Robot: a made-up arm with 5 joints.
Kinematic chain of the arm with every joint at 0, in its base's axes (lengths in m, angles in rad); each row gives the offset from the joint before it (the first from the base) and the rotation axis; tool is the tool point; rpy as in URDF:
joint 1: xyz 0 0 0.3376 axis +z
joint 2: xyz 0 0 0 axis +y
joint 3: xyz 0.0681 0 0.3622 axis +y
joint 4: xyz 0.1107 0 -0.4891 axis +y
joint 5: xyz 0.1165 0 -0.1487 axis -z
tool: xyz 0 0 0 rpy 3.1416 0 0
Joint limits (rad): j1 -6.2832..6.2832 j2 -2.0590..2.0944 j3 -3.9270..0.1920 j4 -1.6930..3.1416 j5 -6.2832..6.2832
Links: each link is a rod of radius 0.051 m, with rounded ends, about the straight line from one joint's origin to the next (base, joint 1, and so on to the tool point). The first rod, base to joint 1, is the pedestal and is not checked.
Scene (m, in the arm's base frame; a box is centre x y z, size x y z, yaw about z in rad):
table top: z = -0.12
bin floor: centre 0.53 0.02 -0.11 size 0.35 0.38 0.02 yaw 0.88
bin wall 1: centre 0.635 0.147 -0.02 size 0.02 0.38 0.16 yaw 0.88
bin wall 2: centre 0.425 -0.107 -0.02 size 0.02 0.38 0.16 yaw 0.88
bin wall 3: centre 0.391 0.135 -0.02 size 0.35 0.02 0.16 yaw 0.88
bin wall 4: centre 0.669 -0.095 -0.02 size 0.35 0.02 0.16 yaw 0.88
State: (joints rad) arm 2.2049 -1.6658 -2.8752 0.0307 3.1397
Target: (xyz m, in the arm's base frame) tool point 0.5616 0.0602 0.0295
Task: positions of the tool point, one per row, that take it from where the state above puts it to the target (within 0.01 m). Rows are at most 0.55 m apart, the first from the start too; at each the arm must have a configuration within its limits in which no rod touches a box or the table.
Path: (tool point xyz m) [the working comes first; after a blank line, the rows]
Joints at the target: 0.1068 0.4718 -0.7997 0.5714 3.1397
Straight joint move there: touches bin wall 1.

1: 0.3600 -0.9232 0.6881
2: 0.0829 -0.7535 1.0506
3: -0.0596 -0.3870 1.2672
4: 0.0091 0.0206 1.2936
5: 0.2427 0.3018 1.1331
6: 0.5016 0.3668 0.8365
7: 0.6339 0.2452 0.4872
8: 0.5616 0.0602 0.1786
9: 0.5668 0.0608 0.1063
10: 0.5616 0.0602 0.0295

